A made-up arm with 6 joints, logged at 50 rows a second.
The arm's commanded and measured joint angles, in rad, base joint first. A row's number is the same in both.
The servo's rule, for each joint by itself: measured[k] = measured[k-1] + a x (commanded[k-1-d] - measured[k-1]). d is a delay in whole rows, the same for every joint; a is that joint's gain. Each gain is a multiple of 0.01, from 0.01 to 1. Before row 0 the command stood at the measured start. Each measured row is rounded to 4 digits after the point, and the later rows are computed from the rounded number. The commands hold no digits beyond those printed.
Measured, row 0:
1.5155 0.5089 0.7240 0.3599 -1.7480 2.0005
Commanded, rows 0 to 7:
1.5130 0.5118 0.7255 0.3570 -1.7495 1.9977
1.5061 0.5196 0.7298 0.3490 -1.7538 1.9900
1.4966 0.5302 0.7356 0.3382 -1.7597 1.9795
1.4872 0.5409 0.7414 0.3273 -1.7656 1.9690
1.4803 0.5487 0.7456 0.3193 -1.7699 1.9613
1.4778 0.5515 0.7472 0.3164 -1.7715 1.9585
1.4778 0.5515 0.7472 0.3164 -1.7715 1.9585
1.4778 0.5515 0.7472 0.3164 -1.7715 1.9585
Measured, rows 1 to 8:
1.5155 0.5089 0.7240 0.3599 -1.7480 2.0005
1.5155 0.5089 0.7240 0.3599 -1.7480 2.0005
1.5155 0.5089 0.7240 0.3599 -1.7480 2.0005
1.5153 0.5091 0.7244 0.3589 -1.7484 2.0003
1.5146 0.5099 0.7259 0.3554 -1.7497 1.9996
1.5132 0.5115 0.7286 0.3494 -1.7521 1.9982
1.5111 0.5139 0.7322 0.3417 -1.7553 1.9962
1.5086 0.5167 0.7360 0.3339 -1.7588 1.9938
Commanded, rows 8 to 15:
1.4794 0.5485 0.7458 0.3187 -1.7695 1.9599
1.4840 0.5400 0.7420 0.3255 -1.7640 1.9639
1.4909 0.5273 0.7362 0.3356 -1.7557 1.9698
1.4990 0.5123 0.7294 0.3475 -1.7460 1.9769
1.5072 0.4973 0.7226 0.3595 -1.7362 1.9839
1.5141 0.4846 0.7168 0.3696 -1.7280 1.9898
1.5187 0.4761 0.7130 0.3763 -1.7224 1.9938
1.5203 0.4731 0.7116 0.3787 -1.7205 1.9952
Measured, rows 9 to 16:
1.5061 0.5195 0.7391 0.3278 -1.7618 1.9913
1.5038 0.5221 0.7414 0.3238 -1.7641 1.9890
1.5017 0.5245 0.7430 0.3212 -1.7659 1.9869
1.4999 0.5264 0.7438 0.3203 -1.7668 1.9850
1.4986 0.5275 0.7433 0.3221 -1.7661 1.9835
1.4980 0.5275 0.7413 0.3268 -1.7636 1.9825
1.4981 0.5263 0.7380 0.3340 -1.7594 1.9821
1.4988 0.5240 0.7337 0.3429 -1.7538 1.9822

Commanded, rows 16 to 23:
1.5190 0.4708 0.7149 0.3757 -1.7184 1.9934
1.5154 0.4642 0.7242 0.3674 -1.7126 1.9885
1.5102 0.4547 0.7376 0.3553 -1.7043 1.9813
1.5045 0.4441 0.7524 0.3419 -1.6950 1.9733
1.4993 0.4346 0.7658 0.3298 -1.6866 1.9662
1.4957 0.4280 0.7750 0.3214 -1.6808 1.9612
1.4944 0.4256 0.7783 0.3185 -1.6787 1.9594
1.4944 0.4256 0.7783 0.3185 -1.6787 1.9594
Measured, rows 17 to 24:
1.5000 0.5208 0.7290 0.3522 -1.7476 1.9827
1.5015 0.5172 0.7245 0.3606 -1.7416 1.9835
1.5030 0.5137 0.7209 0.3669 -1.7365 1.9843
1.5043 0.5103 0.7192 0.3700 -1.7322 1.9849
1.5052 0.5066 0.7206 0.3691 -1.7275 1.9852
1.5056 0.5024 0.7254 0.3643 -1.7219 1.9849
1.5055 0.4977 0.7330 0.3565 -1.7154 1.9841
1.5050 0.4927 0.7422 0.3472 -1.7085 1.9828

